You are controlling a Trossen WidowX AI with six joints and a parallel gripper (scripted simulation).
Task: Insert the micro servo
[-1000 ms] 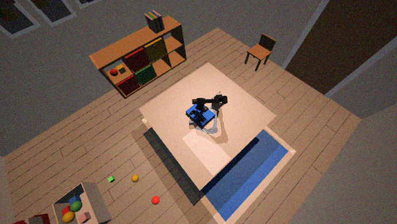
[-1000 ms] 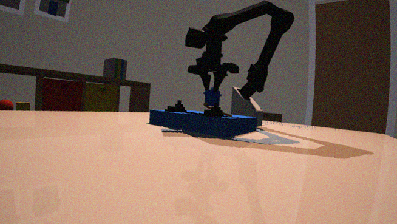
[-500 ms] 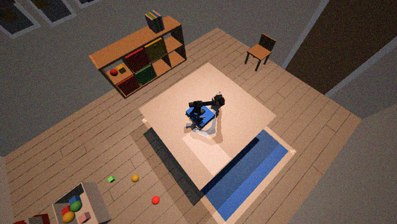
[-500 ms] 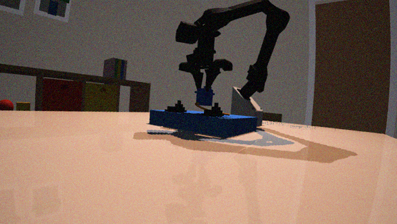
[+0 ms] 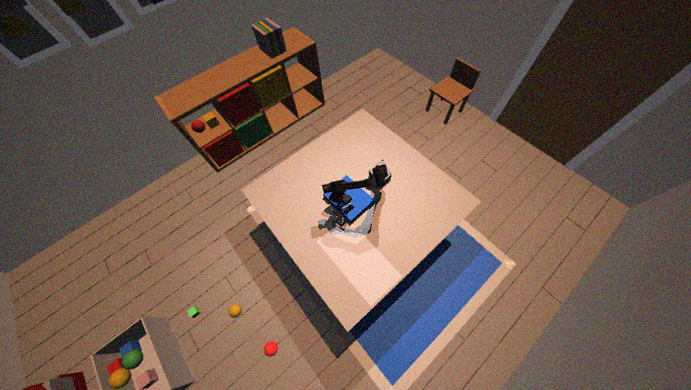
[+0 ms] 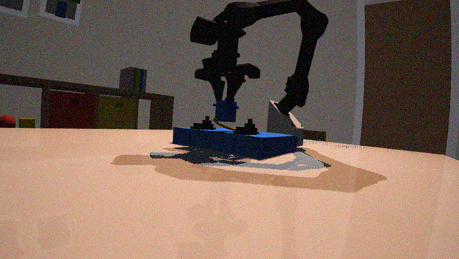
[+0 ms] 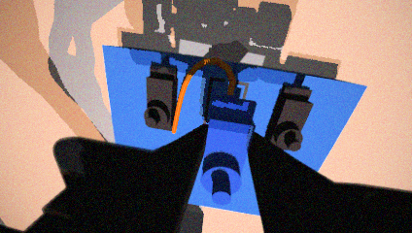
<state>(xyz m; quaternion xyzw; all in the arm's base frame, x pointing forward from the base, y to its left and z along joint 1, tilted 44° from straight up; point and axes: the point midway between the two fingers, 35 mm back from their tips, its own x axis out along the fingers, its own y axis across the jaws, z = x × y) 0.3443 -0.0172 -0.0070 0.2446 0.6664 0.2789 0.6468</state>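
The blue robot deck lies 12 cm behind my gripper tip and 10 cm below it.
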